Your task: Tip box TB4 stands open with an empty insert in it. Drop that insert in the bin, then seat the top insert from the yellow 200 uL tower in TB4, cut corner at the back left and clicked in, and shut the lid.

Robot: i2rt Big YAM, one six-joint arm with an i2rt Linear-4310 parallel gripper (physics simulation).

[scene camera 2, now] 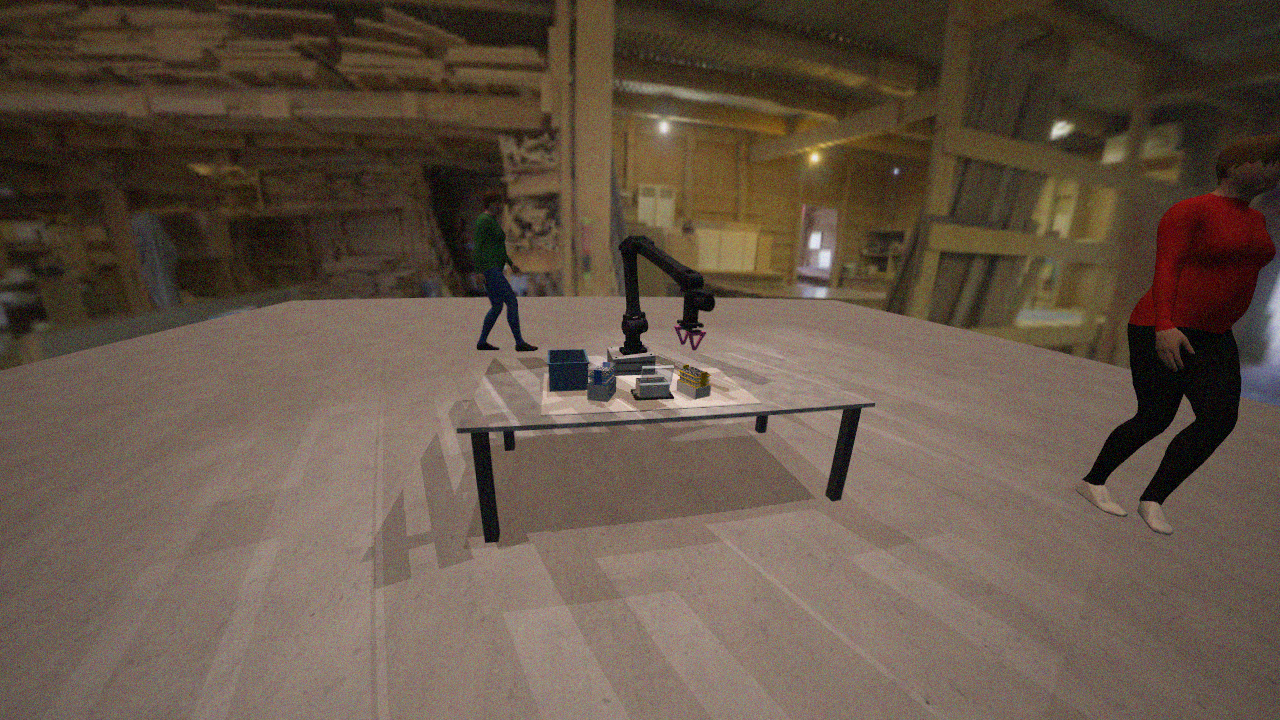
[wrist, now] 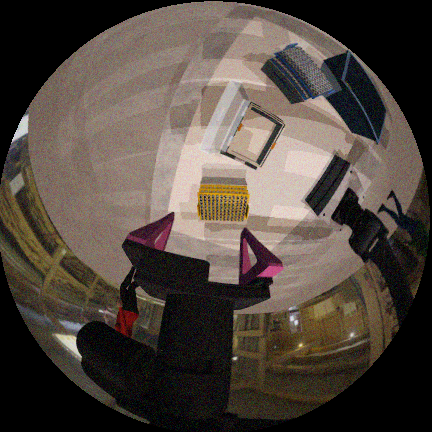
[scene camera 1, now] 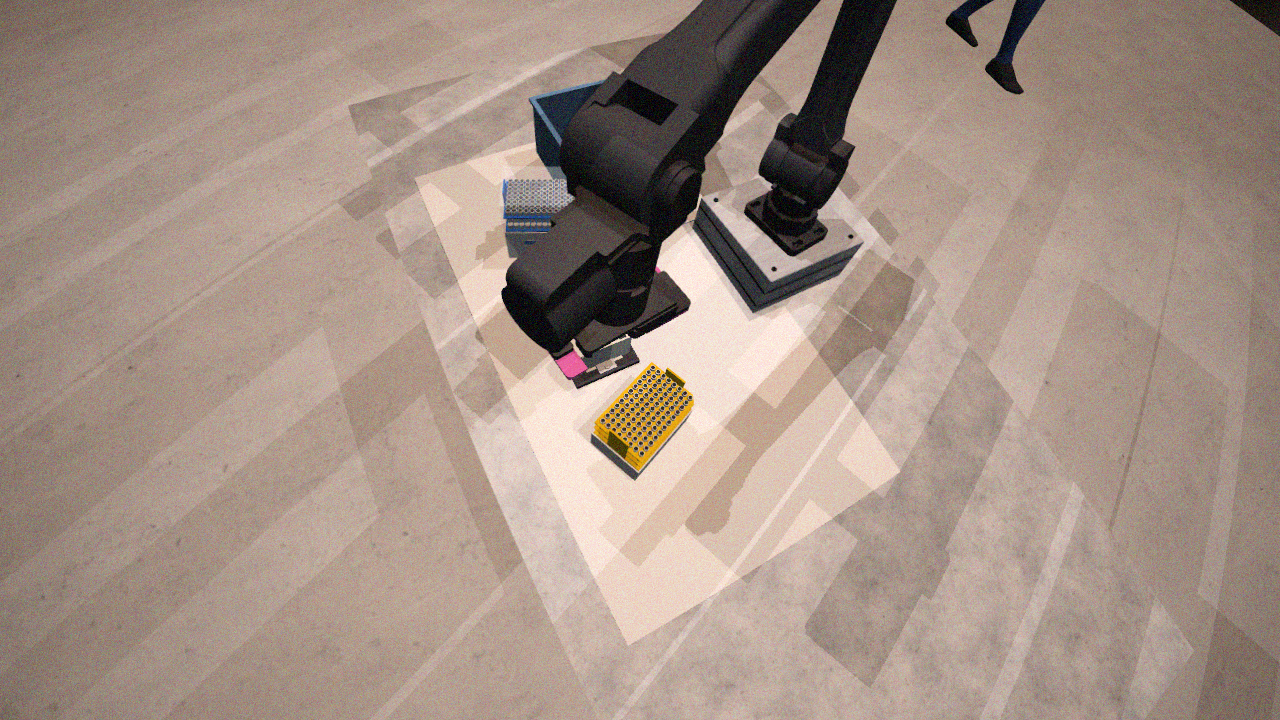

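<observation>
My gripper (scene camera 2: pixel 690 345) (wrist: pixel 208 222) is open and empty, high above the table. In the wrist view its pink fingertips are on either side of the yellow tower's near edge. The yellow tower (scene camera 1: pixel 644 413) (scene camera 2: pixel 693 379) (wrist: pixel 223 204) stands on a grey base with its holed top insert uppermost. Tip box TB4 (scene camera 1: pixel 606 365) (scene camera 2: pixel 652 387) stands beside it, partly hidden by the arm in scene camera 1. In the wrist view its pale lid (wrist: pixel 222 117) stands open and no insert shows inside the frame. The blue bin (scene camera 1: pixel 546 134) (scene camera 2: pixel 568 370) (wrist: pixel 362 100) stands farther off; its contents are hidden.
A blue tower (scene camera 1: pixel 535 198) (scene camera 2: pixel 601 382) (wrist: pixel 300 72) with a grey holed top stands between TB4 and the bin. The arm's base block (scene camera 1: pixel 760 255) (scene camera 2: pixel 631 362) (wrist: pixel 327 185) stands at the back of the pale mat (scene camera 1: pixel 626 573). Two people are away from the table (scene camera 2: pixel 662 418).
</observation>
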